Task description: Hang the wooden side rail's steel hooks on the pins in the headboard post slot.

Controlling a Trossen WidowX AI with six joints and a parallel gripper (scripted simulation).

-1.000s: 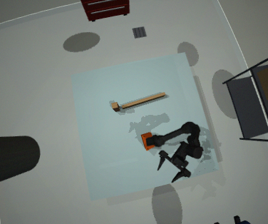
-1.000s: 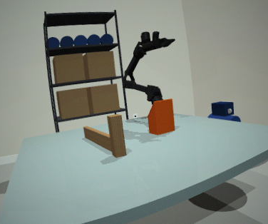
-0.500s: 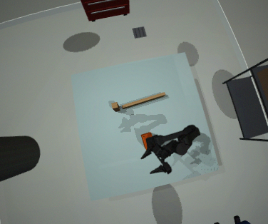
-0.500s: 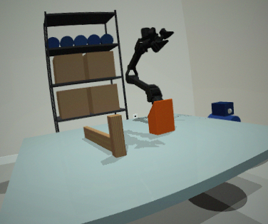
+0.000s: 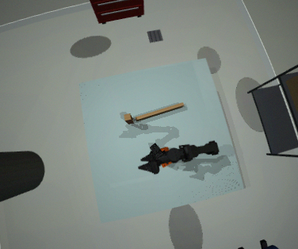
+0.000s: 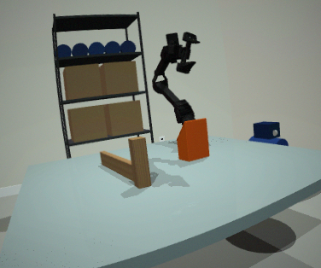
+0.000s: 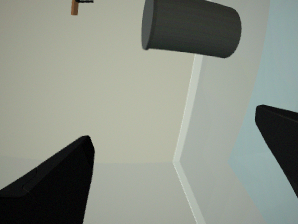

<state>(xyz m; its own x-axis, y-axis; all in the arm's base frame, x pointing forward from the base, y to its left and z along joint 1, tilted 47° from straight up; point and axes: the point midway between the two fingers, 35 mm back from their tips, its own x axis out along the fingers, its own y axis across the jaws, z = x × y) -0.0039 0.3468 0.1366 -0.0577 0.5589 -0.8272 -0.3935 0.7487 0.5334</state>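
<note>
Right now the wooden headboard post is 330 mm ahead of my gripper tip, 60 mm to the left of it and 410 mm below it.
</note>
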